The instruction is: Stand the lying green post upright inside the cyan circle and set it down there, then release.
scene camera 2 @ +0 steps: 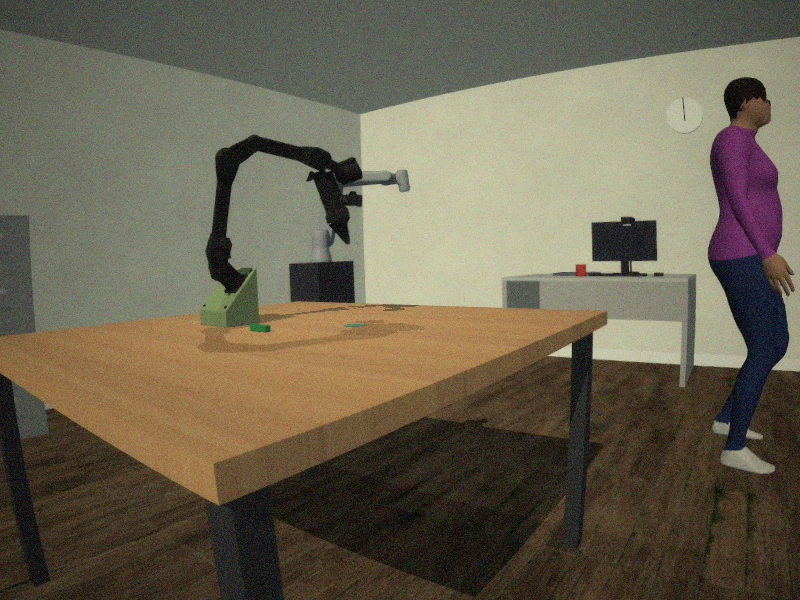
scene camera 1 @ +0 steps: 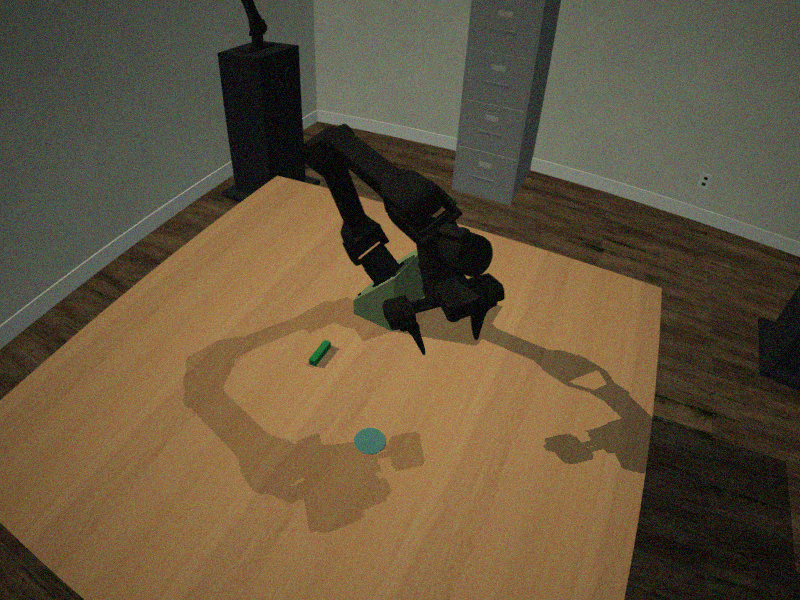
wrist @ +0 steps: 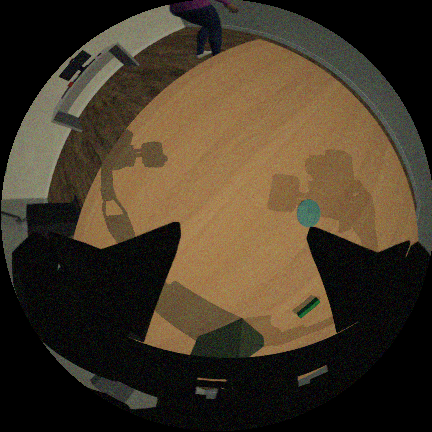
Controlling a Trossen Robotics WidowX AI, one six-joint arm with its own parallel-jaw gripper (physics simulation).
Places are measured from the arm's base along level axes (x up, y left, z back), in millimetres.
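Pixels of known places: gripper, fingertip midpoint: [scene camera 2: 348, 242] [scene camera 1: 450, 346] [wrist: 248, 231]; arm's base, link origin: [scene camera 2: 236, 284] [scene camera 1: 388, 275].
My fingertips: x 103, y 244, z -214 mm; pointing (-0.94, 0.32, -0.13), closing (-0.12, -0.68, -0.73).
Note:
Ahead of a thing's pixels: the offset from my fingertips to its middle. "spot": to the spot under its first point. Level surfaces: height alone.
The green post @(dx -208, dy -296, dz +18 mm) [scene camera 1: 319, 352] [scene camera 2: 259, 328] [wrist: 309, 307] lies flat on the table, near the arm's green base. The cyan circle @(spot: dx -215, dy -85, dz -109 mm) [scene camera 1: 370, 441] [scene camera 2: 355, 324] [wrist: 308, 213] is a flat disc on the table, apart from the post. My gripper [scene camera 1: 450, 346] [wrist: 248, 231] is open and empty, its fingers wide apart. It hangs high above the table and points downward. In the wrist view the post shows beside the right finger, on its inner side, and the circle shows just past that finger's tip. In scene camera 2 the fingers overlap, with a dark tip pointing down.
The wooden table @(dx -216 mm) [scene camera 1: 161, 310] [scene camera 2: 161, 387] [wrist: 225, 125] carries the arm's green wedge base [scene camera 1: 394, 293] [scene camera 2: 231, 306] [wrist: 230, 340]. Arm shadows fall across the table and touch the circle's surroundings. A grey cabinet, a dark pedestal, a desk and a standing person [scene camera 2: 746, 193] are beyond the table.

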